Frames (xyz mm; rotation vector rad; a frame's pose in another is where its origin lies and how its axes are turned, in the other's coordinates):
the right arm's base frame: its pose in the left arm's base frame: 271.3 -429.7 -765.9 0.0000 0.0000 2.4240
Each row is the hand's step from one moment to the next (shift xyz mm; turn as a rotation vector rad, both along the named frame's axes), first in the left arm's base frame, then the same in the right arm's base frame.
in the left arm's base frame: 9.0 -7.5 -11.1 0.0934 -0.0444 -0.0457
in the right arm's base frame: -11.7 -0.3 -11.1 -0.0996 -0.0280 -0.0457
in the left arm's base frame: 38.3 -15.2 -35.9 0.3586 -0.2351 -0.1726
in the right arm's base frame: -38.8 -13.7 -35.9 -0.4248 -0.0587 -0.1726
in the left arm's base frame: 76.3 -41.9 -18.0 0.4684 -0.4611 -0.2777
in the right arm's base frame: -85.0 -18.6 -18.0 -0.6561 0.0394 -0.2777
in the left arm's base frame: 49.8 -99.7 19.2 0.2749 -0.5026 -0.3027
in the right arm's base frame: -103.1 42.4 19.2 -0.5376 0.1979 -0.3027
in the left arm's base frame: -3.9 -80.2 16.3 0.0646 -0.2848 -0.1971
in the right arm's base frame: -49.8 63.0 16.3 -0.2359 0.1721 -0.1971
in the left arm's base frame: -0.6 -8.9 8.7 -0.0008 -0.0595 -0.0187
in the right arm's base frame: -5.4 7.1 8.7 -0.0385 0.0454 -0.0187
